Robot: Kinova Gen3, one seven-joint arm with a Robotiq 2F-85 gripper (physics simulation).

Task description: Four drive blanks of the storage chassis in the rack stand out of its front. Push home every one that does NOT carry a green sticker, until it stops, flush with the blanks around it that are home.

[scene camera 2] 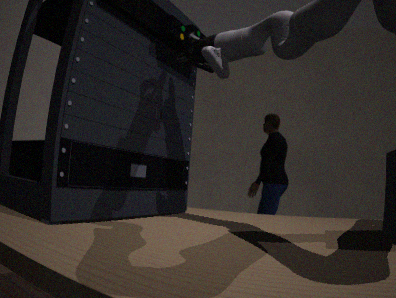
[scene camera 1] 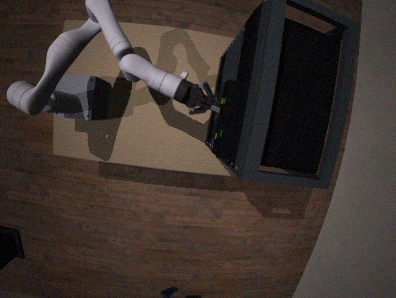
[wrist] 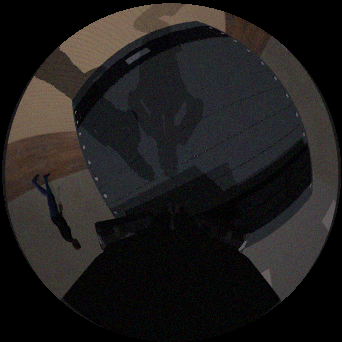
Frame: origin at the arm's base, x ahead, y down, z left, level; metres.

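Where they show: gripper, fingertip midpoint: [scene camera 2: 179, 58] [wrist: 172, 209]; arm's base, origin of the base link: [scene camera 1: 72, 104].
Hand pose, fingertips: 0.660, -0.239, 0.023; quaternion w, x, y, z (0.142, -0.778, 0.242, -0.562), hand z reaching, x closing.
Note:
Each offset is from my fingertips to the top centre of the thing, as dx, dy, dz. "*": to the spot under its first point. Level surfaces: height alone.
The storage chassis is a dark band high in the rack [scene camera 1: 271, 95] [scene camera 2: 59, 107] [wrist: 250, 80]. In scene camera 2, a dark blank near the top right bears a green sticker @[-0.015, -0.095, +0.022] [scene camera 2: 183, 28] and a yellow sticker @[-0.015, -0.067, +0.024] [scene camera 2: 182, 36]; another green sticker @[-0.020, -0.124, -0.068] [scene camera 2: 198, 33] shows to its right. In scene camera 1, one green and yellow pair @[* -0.015, -0.074, +0.022] [scene camera 1: 223, 101] is beside the fingertips; another green sticker [scene camera 1: 221, 133] and yellow sticker @[-0.021, -0.067, -0.082] [scene camera 1: 216, 135] are lower. My gripper [scene camera 1: 216, 108] [scene camera 2: 193, 39] [wrist: 172, 209] is shut and empty, its tips at the chassis front. Contact and blank depths are too dark to tell.
The rack stands on a wooden table @[dy +0.432] [scene camera 1: 150, 150] [scene camera 2: 165, 280] [wrist: 102, 37]. Below the chassis are flat grey panels [scene camera 2: 120, 105] and a black panel with a pale label @[* +0.038, +0.316, +0.082] [scene camera 2: 138, 171]. A person [scene camera 2: 273, 160] [wrist: 56, 215] stands beyond the table. A grey box [scene camera 1: 75, 85] is by the arm's base.

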